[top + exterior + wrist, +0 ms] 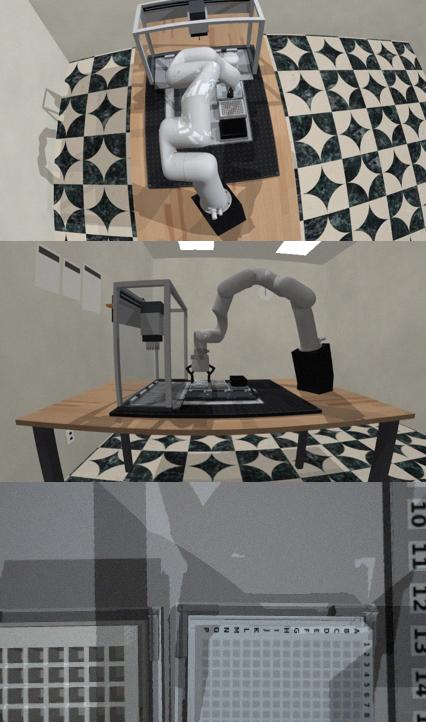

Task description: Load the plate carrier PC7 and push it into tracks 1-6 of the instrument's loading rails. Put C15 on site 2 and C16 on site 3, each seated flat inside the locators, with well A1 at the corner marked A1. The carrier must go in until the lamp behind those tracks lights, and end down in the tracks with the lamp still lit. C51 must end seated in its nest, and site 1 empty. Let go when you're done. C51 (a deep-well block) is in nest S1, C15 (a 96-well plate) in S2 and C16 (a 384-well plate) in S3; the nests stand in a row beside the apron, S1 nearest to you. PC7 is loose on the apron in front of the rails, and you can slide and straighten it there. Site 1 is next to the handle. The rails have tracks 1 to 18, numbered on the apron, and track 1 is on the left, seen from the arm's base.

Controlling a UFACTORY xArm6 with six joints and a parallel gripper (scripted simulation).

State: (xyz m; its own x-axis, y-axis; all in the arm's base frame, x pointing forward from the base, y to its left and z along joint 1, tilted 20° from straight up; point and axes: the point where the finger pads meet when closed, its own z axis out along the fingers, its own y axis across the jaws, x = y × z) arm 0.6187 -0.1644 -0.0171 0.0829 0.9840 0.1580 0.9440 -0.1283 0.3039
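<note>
My gripper is now 30 mm above the nest S3. The rest, counted from my hand: grey apron (130 mm to the left, 100 mm behind, 40 mm below); nest S2 (100 mm behind, 30 mm below, 10 mm to the left); 96-well plate C15 (100 mm behind, 20 mm below, 10 mm to the left).
</note>
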